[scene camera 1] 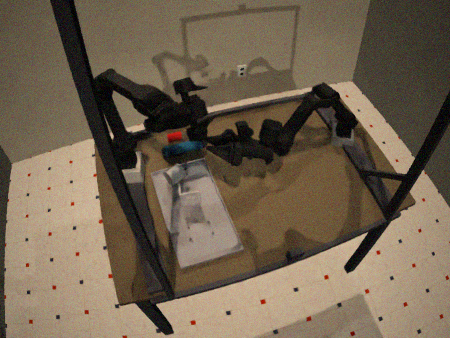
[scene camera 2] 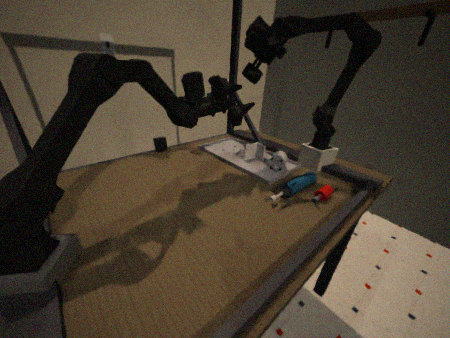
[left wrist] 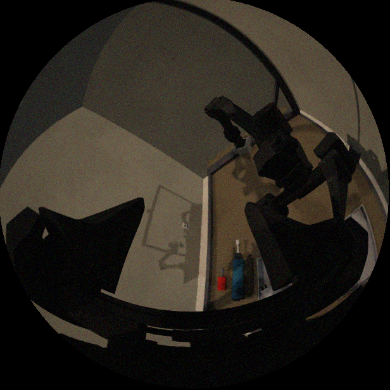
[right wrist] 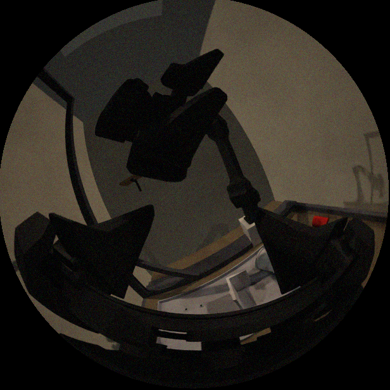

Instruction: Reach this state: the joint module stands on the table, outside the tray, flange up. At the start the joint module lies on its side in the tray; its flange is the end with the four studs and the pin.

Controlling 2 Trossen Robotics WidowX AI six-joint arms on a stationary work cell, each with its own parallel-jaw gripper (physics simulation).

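Where they show: left gripper, fingertip midpoint: (scene camera 1: 210,101) (scene camera 2: 258,60); right gripper, fingertip midpoint: (scene camera 1: 205,143) (scene camera 2: 248,94); left arm's base at its link origin: (scene camera 1: 128,162) (scene camera 2: 319,146); right arm's base at its link origin: (scene camera 1: 343,132) (scene camera 2: 29,256).
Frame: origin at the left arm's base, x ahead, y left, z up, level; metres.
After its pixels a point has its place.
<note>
The pale joint module (scene camera 1: 176,173) {y -0.055, x 0.185, z -0.025 m} (scene camera 2: 278,159) {y -0.020, x 0.199, z -0.031 m} (right wrist: 264,260) lies on its side at one end of the shallow light-grey tray (scene camera 1: 220,237) {y -0.304, x 0.318, z -0.080 m} (scene camera 2: 217,146) {y -0.338, x 0.297, z -0.080 m}, the end toward the blue tool. Which way its flange faces is too dark and small to tell. My left gripper (scene camera 1: 206,104) {y -0.051, x 0.322, z 0.295 m} (scene camera 2: 255,52) {y -0.051, x 0.322, z 0.295 m} (left wrist: 196,205) is open and empty, high above the table beyond the tools. My right gripper (scene camera 1: 212,142) {y -0.123, x 0.296, z 0.190 m} (scene camera 2: 245,97) {y -0.123, x 0.296, z 0.190 m} (right wrist: 205,211) is open and empty in the air; in scene camera 1 it appears to the right of the blue tool. Its finger hides part of the module in the right wrist view.
A light angled bracket (scene camera 2: 254,151) {y -0.156, x 0.209, z -0.050 m} (right wrist: 239,286) stands in the tray beside the module. A blue tool (scene camera 1: 184,149) {y 0.087, x 0.217, z -0.056 m} (scene camera 2: 301,183) {y 0.123, x 0.226, z -0.050 m} (left wrist: 238,280) and a red tool (scene camera 1: 175,136) {y 0.164, x 0.181, z -0.056 m} (scene camera 2: 324,192) {y 0.188, x 0.197, z -0.053 m} (left wrist: 221,283) lie on the table. A black block (scene camera 1: 295,254) {y -0.428, x 0.547, z -0.029 m} (scene camera 2: 160,144) {y -0.404, x 0.556, z -0.056 m} is at the table edge.
</note>
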